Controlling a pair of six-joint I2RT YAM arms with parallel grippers.
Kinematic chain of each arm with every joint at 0, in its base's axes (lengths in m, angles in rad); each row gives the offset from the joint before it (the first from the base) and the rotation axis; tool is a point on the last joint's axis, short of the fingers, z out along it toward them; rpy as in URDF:
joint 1: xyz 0 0 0.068 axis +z
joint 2: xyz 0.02 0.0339 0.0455 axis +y
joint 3: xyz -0.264 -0.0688 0 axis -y
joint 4: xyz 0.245 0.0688 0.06 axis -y
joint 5: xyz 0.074 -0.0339 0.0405 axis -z
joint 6: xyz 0.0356 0 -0.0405 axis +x
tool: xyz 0 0 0 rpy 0 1.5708 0
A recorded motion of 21 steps. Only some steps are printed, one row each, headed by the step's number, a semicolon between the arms.
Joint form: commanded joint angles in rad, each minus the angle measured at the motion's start. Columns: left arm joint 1, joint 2, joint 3, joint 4, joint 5, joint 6; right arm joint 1, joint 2, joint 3, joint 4, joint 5, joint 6.
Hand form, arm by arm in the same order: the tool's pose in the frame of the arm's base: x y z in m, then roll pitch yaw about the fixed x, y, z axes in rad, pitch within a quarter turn. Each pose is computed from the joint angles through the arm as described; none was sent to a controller.
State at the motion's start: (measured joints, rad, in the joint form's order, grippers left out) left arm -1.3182 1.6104 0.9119 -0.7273 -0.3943 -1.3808; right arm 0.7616 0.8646 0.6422 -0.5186 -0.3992 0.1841
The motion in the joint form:
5: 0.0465 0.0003 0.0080 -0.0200 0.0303 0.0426; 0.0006 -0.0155 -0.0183 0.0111 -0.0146 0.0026
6: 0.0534 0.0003 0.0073 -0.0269 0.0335 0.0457; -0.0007 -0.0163 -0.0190 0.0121 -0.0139 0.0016
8: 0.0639 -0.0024 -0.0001 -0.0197 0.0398 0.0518; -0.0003 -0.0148 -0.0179 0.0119 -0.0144 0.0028
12: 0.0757 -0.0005 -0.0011 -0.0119 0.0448 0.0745; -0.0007 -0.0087 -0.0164 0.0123 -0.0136 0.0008
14: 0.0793 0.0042 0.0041 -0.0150 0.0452 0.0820; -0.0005 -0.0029 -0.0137 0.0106 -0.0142 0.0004
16: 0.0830 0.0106 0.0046 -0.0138 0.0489 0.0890; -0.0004 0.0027 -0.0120 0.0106 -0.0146 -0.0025
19: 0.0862 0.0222 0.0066 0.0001 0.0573 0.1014; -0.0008 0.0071 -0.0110 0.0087 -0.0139 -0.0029
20: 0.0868 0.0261 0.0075 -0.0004 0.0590 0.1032; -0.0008 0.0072 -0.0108 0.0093 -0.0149 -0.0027
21: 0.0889 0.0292 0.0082 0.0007 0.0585 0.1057; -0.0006 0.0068 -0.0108 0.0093 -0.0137 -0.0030
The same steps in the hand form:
5: 0.0922 -0.2560 0.1611 -3.0905 0.3832 -3.0407; 0.1182 0.1326 0.2442 2.5604 0.7485 -2.6135
6: 0.0936 -0.2545 0.1608 -3.0990 0.3787 -3.0403; 0.1183 0.1324 0.2441 2.5615 0.7502 -2.6140
8: 0.0958 -0.2527 0.1597 -3.0974 0.3734 -3.0357; 0.1184 0.1326 0.2442 2.5603 0.7489 -2.6147
12: 0.0988 -0.2523 0.1591 -3.1000 0.3706 -3.0466; 0.1192 0.1332 0.2438 2.5639 0.7460 -2.6121
14: 0.1000 -0.2529 0.1591 -3.1055 0.3699 -3.0520; 0.1197 0.1338 0.2436 2.5651 0.7415 -2.6103
16: 0.1010 -0.2531 0.1576 -3.1121 0.3654 -3.0577; 0.1203 0.1344 0.2433 2.5682 0.7392 -2.6061
19: 0.1024 -0.2551 0.1552 -3.1101 0.3588 -3.0664; 0.1208 0.1347 0.2428 2.5707 0.7343 -2.6050
20: 0.1026 -0.2554 0.1544 -3.1139 0.3563 -3.0691; 0.1208 0.1347 0.2429 2.5695 0.7348 -2.6053
21: 0.1033 -0.2555 0.1538 -3.1163 0.3565 -3.0701; 0.1207 0.1347 0.2430 2.5707 0.7355 -2.6050

